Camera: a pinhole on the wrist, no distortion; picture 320 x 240 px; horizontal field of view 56.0 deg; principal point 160.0 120.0 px. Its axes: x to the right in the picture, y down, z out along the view. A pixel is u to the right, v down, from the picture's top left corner.
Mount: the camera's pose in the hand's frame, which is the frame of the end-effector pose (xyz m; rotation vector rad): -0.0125 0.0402 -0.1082 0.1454 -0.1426 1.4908
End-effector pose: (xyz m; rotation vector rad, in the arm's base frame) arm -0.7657 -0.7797 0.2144 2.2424 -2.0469 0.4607
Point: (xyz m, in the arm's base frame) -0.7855 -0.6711 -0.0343
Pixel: outside the picture
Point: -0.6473 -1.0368 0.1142
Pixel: outside the picture
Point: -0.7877 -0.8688 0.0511
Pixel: 238 66
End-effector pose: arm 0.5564 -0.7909 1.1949 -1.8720 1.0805 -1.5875
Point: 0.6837 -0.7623 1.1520
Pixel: 140 157
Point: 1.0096 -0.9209 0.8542
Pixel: 302 168
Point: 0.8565 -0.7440 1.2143
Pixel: 94 117
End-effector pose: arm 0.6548 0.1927 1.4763 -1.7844 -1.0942 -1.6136
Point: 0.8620 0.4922 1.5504
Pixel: 206 21
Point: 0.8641 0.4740 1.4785
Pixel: 203 71
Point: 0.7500 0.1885 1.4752
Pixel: 299 112
